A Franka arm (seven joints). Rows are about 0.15 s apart.
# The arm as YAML. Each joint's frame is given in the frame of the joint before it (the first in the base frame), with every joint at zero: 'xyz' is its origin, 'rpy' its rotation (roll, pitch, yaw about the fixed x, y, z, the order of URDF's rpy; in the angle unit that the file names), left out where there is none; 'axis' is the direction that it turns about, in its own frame. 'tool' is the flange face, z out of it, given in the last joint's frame.
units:
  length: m
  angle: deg
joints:
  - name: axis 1
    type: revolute
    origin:
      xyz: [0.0, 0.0, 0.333]
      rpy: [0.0, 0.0, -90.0]
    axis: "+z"
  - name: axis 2
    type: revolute
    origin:
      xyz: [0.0, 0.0, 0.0]
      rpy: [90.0, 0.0, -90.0]
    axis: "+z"
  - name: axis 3
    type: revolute
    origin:
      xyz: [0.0, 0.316, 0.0]
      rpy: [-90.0, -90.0, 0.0]
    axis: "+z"
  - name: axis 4
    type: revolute
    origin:
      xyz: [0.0, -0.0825, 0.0]
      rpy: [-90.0, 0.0, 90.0]
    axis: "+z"
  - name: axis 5
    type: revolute
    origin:
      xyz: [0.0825, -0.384, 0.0]
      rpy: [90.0, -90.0, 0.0]
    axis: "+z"
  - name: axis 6
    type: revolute
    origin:
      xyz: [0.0, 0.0, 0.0]
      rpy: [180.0, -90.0, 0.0]
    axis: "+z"
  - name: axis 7
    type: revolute
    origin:
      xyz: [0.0, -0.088, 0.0]
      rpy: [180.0, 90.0, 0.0]
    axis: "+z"
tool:
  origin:
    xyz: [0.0, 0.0, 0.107]
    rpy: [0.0, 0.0, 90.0]
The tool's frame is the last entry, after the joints.
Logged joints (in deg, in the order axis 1, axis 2, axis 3, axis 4, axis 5, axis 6, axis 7), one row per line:
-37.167 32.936 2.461 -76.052 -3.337 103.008 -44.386
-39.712 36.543 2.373 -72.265 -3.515 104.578 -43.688
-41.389 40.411 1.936 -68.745 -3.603 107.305 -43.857
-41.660 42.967 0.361 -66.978 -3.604 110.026 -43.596
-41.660 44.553 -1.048 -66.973 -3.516 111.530 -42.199
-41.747 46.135 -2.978 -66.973 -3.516 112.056 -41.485
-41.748 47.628 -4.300 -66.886 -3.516 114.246 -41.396
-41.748 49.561 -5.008 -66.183 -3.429 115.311 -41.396
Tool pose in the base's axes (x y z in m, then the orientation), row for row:
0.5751 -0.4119 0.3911 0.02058 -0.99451 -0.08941 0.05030
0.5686 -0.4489 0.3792 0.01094 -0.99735 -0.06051 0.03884
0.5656 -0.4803 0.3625 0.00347 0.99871 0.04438 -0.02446
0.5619 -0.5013 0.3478 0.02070 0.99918 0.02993 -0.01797
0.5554 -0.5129 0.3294 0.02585 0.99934 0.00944 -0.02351
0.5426 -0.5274 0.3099 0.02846 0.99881 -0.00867 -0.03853
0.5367 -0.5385 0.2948 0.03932 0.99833 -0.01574 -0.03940
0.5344 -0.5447 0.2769 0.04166 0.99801 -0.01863 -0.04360
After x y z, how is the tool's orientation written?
As a quaternion, w x y z.
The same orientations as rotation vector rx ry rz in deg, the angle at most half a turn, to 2 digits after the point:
-176.70 -15.89 8.94
-178.28 -10.82 6.94
179.37 7.97 -4.39
177.52 5.32 -3.19
176.98 1.67 -4.16
176.60 -1.53 -6.81
175.33 -2.76 -6.92
175.03 -3.27 -7.65

